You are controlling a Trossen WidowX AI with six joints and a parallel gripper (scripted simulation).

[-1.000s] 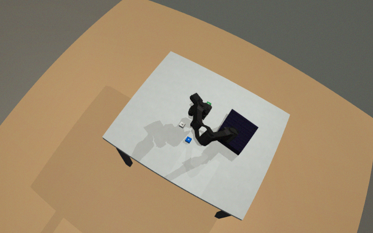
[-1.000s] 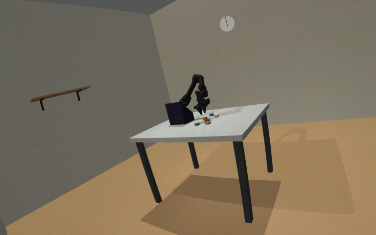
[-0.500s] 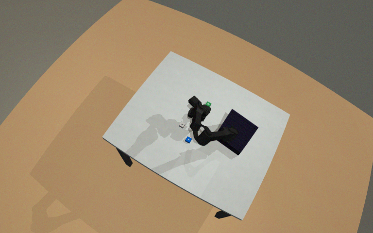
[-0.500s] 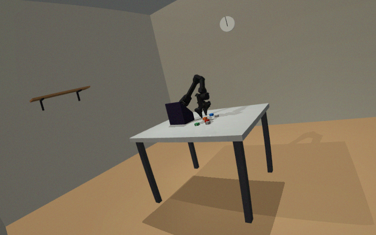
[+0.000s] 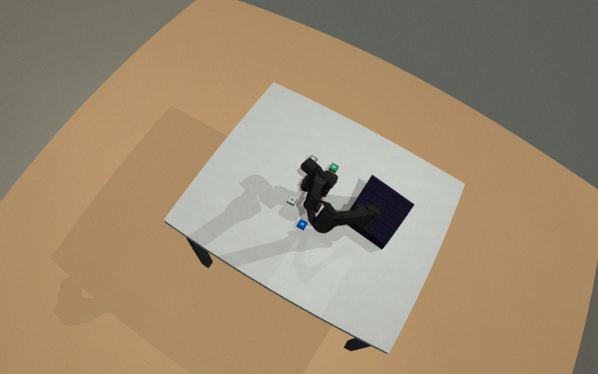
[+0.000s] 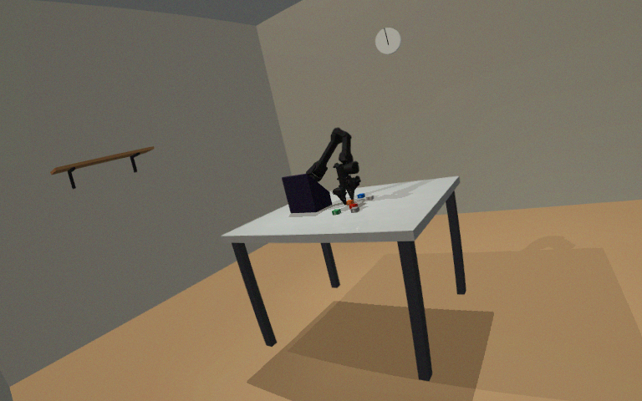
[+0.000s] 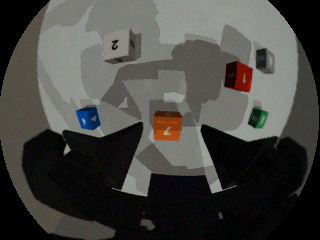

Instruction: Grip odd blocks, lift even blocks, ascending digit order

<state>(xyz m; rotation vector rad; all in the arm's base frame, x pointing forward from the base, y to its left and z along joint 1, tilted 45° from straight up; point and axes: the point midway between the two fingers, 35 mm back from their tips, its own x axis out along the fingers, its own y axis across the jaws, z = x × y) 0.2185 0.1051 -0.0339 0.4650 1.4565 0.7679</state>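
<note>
My gripper tip is now 50 mm short of the green block and 160 mm to the left of it. From my gripper tip the other things lie so: red block (90 mm ahead, 70 mm to the right); then white block (80 mm ahead, 80 mm to the left); then orange block (10 mm to the left).
</note>
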